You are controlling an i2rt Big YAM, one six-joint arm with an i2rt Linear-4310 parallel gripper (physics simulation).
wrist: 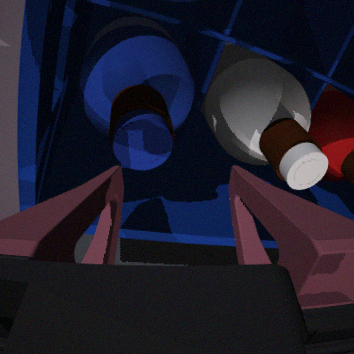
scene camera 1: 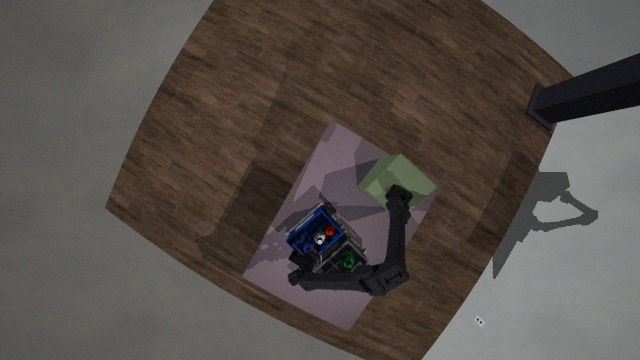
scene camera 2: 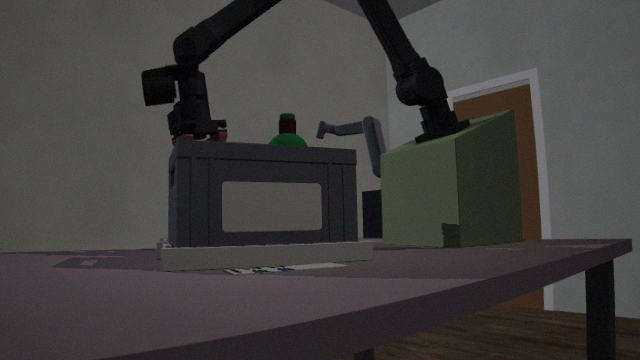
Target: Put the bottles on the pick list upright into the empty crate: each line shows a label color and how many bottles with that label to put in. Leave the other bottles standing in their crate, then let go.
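Places are measured from the arm's base along level axes (x left, y back, z up), in centimetres.
Pixels of known places: gripper, fingertip midpoint: [wrist: 175, 176] [scene camera 1: 312, 252]; arm's base, link origin: [scene camera 1: 398, 195] [scene camera 2: 443, 134].
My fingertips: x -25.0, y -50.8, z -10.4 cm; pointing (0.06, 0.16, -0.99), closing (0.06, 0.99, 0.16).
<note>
Ahead of a thing's pixels: the offset from my fingertips to its top centre. "spot": to the spot under its first point. Level surfaces: height alone.
My gripper [scene camera 1: 311, 253] [scene camera 2: 201, 138] [wrist: 175, 176] is partly open and empty, pointing down over the blue crate @[dy +8.5, dx -2.9, dz +1.0 cm] [scene camera 1: 320, 211] [wrist: 200, 220]. In the wrist view, a blue-capped bottle @[dy -1.3, dx -1.7, dz -0.3 cm] [wrist: 137, 75] stands ahead of the left finger and a white-capped bottle @[dy +7.3, dx +1.2, dz -0.3 cm] [wrist: 255, 105] ahead of the right. A red bottle @[dy +14.8, dx +4.2, dz -0.3 cm] [scene camera 1: 329, 229] [wrist: 336, 120] stands beside the white one. Part of another blue bottle @[dy +2.0, dx -10.4, dz -0.3 cm] [scene camera 1: 300, 239] shows in scene camera 1. A green bottle @[dy +5.0, dx +20.5, dz +8.3 cm] [scene camera 1: 348, 259] [scene camera 2: 287, 138] stands upright in the grey crate @[spot: dy -4.1, dx +27.8, dz -0.3 cm] [scene camera 2: 270, 152]. The pick list @[spot: dy -1.3, dx +34.9, dz -16.4 cm] [scene camera 2: 320, 266] shows green and blue marks; its numbers are unreadable.
The grey crate adjoins the blue crate; a low pale ledge [scene camera 2: 270, 255] runs along its foot. A green block [scene camera 1: 395, 170] [scene camera 2: 420, 200] carries the arm's base. The forearm passes over the grey crate's edge. The mauve table @[dz -16.6 cm] [scene camera 1: 345, 305] [scene camera 2: 125, 305] bears everything.
</note>
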